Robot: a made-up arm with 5 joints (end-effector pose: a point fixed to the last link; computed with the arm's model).
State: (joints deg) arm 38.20 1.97 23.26 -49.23 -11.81
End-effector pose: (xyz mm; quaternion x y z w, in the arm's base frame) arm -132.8 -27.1 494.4 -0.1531 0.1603 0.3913 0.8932
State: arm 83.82 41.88 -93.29 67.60 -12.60
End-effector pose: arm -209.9 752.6 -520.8 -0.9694 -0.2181 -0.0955 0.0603
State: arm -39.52 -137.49 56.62 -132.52 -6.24
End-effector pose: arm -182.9 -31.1 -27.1 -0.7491 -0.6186 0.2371 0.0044
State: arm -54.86 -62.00 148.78 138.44 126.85
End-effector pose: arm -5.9 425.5 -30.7 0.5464 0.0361 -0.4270 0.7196
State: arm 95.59 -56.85 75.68 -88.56 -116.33
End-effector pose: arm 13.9 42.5 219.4 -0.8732 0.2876 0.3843 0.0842
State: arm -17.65 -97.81 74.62 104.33 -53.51
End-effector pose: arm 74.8 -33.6 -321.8 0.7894 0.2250 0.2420 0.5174
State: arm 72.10 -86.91 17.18 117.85 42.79
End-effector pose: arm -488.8 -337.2 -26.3 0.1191 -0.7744 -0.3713 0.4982
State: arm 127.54 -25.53 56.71 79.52 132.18
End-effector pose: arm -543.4 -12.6 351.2 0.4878 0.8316 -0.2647 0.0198
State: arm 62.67 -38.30 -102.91 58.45 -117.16
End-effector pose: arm -682.1 409.4 -496.8 -0.2145 -0.3374 -0.6511 0.6451
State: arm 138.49 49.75 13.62 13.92 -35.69
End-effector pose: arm -88.2 553.7 -27.1 -0.6318 0.1156 -0.6826 0.3486
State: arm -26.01 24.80 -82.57 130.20 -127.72
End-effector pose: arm -453.3 350.1 753.9 0.4985 0.3054 -0.5883 0.5586
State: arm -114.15 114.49 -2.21 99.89 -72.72
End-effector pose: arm 443.8 -355.2 -40.3 -0.1762 0.9460 0.1535 0.2248
